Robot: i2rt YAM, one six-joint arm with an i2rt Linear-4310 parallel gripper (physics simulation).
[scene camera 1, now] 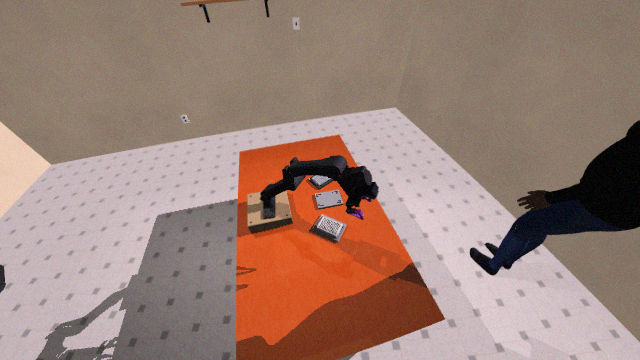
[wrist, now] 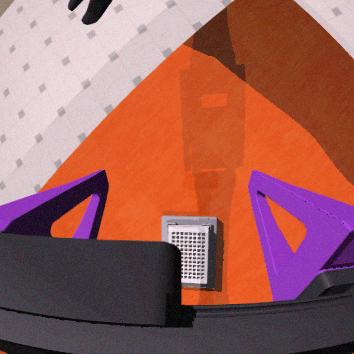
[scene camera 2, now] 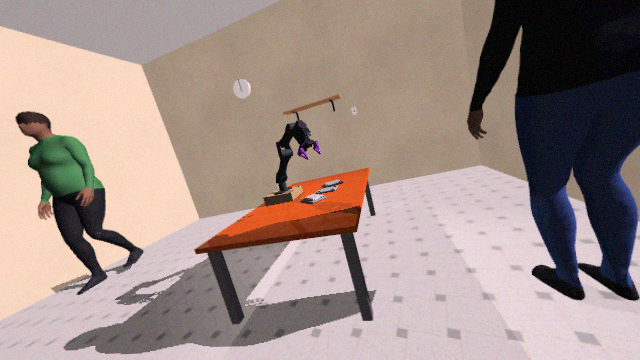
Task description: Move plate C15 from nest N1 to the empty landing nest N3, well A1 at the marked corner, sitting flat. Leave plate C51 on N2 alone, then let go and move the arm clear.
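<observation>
A white plate with a grid of wells (scene camera 1: 328, 227) (scene camera 2: 314, 198) (wrist: 190, 252) sits in a grey nest (wrist: 190, 219), at the near end of the row of nests in both scene views. The middle nest (scene camera 1: 328, 199) (scene camera 2: 328, 190) is a light, empty plate holder with dark corner marks. Another plate (scene camera 1: 320, 180) (scene camera 2: 333, 183) sits in the far nest, partly hidden by the arm in scene camera 1. No labels are readable, so I cannot tell which plate is C15. My gripper (scene camera 1: 363, 207) (scene camera 2: 313, 155) (wrist: 178, 177) is open and empty, high above the table.
The arm stands on a wooden base block (scene camera 1: 255, 217) (scene camera 2: 280, 198) beside the nests on the orange table (scene camera 1: 280, 280) (scene camera 2: 280, 225). A person in black and blue (scene camera 1: 560, 220) (scene camera 2: 555, 150) stands off the table. A person in green (scene camera 2: 62, 165) is at the left.
</observation>
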